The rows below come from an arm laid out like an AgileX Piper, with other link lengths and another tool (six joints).
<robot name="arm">
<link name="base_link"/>
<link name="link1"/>
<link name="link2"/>
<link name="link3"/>
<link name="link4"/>
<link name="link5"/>
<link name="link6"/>
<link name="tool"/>
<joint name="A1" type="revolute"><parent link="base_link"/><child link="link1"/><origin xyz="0.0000 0.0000 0.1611"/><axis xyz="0 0 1"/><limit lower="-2.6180" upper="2.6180"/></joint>
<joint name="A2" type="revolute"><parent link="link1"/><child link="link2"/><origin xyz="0.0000 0.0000 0.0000" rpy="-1.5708 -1.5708 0.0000"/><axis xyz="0 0 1"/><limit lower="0.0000" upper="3.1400"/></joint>
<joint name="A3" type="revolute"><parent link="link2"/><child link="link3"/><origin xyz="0.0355 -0.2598 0.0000"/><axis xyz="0 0 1"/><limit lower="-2.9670" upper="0.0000"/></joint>
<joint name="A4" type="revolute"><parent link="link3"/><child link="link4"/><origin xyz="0.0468 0.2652 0.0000" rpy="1.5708 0.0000 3.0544"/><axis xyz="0 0 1"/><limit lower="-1.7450" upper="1.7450"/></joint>
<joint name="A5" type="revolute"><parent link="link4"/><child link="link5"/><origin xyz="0.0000 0.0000 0.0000" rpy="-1.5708 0.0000 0.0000"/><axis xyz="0 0 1"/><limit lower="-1.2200" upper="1.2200"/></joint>
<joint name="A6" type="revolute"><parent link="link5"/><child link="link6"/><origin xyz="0.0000 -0.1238 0.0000" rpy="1.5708 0.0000 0.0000"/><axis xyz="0 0 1"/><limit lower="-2.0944" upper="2.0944"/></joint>
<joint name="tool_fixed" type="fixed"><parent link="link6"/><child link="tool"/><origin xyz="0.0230 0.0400 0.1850" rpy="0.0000 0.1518 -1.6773"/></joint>
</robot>
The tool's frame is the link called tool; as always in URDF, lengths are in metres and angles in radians.
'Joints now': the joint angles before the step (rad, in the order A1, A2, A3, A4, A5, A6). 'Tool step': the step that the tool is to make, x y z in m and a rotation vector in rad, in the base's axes. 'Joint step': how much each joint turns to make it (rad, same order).
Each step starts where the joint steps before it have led.
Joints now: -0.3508, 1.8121, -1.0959, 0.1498, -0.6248, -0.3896
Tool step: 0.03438, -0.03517, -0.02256, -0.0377, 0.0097, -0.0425
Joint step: -0.0179, 0.1926, -0.1890, 0.0389, -0.0149, -0.0689
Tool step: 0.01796, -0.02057, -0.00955, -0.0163, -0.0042, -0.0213
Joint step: -0.0143, 0.1039, -0.1176, 0.0121, 0.0011, -0.0237
